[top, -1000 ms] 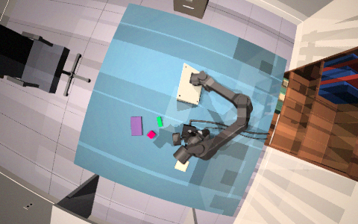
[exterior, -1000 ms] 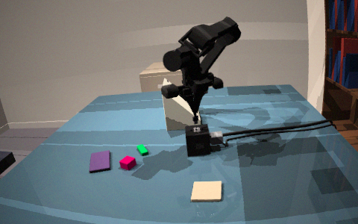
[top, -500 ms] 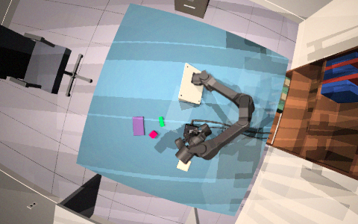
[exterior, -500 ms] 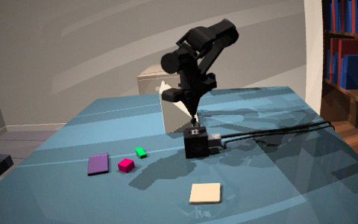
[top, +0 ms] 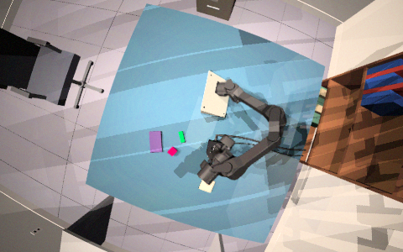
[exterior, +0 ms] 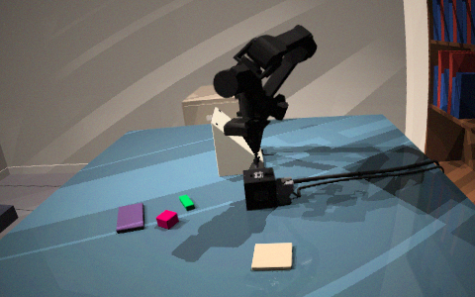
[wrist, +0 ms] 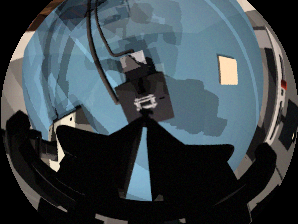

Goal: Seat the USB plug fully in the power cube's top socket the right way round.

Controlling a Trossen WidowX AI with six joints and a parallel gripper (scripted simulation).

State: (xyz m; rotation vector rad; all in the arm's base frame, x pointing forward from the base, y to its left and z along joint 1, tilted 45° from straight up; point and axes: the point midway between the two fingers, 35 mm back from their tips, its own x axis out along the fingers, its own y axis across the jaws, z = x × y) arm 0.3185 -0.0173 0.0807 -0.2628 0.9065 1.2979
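The USB plug is 2 cm below my gripper tip. The rest, counted from my gripper tip: green block (19 cm to the right, 13 cm below, 2 cm behind); cream tile (24 cm ahead, 13 cm below, 1 cm to the left); socket (7 cm below).
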